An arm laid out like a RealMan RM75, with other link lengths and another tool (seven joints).
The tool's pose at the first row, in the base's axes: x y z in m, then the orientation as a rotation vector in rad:
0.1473 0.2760 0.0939 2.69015 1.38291 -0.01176
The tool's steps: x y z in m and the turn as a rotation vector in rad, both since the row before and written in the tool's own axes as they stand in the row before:
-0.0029 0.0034 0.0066 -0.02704 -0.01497 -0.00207
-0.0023 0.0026 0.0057 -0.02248 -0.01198 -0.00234
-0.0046 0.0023 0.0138 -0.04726 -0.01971 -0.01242
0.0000 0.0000 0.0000 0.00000 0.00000 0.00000
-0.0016 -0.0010 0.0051 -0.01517 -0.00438 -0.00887
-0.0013 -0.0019 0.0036 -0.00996 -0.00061 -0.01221
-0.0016 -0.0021 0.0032 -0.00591 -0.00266 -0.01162
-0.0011 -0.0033 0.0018 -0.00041 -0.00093 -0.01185
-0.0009 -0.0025 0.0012 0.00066 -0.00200 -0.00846
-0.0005 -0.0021 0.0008 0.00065 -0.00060 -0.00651
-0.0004 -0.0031 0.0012 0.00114 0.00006 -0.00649
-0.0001 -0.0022 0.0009 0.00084 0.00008 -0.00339
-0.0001 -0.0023 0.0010 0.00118 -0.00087 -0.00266
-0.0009 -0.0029 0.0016 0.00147 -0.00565 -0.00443
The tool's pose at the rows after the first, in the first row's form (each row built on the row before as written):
0.1487 0.2710 0.0879 2.66121 1.37163 -0.01326
0.1498 0.2669 0.0828 2.63692 1.36317 -0.01394
0.1500 0.2597 0.0700 2.58286 1.35666 -0.00917
0.1500 0.2597 0.0700 2.58286 1.35666 -0.00917
0.1488 0.2579 0.0650 2.56291 1.36140 -0.00597
0.1469 0.2571 0.0613 2.54623 1.37339 -0.00210
0.1447 0.2562 0.0579 2.53250 1.38515 -0.00352
0.1416 0.2566 0.0556 2.52361 1.39965 -0.00660
0.1392 0.2568 0.0540 2.51752 1.40979 -0.01115
0.1373 0.2572 0.0528 2.51325 1.41798 -0.01357
0.1346 0.2581 0.0510 2.50959 1.42656 -0.01551
0.1328 0.2589 0.0497 2.50788 1.43114 -0.01664
0.1309 0.2597 0.0483 2.50662 1.43455 -0.01907
0.1282 0.2600 0.0463 2.50258 1.43843 -0.02801

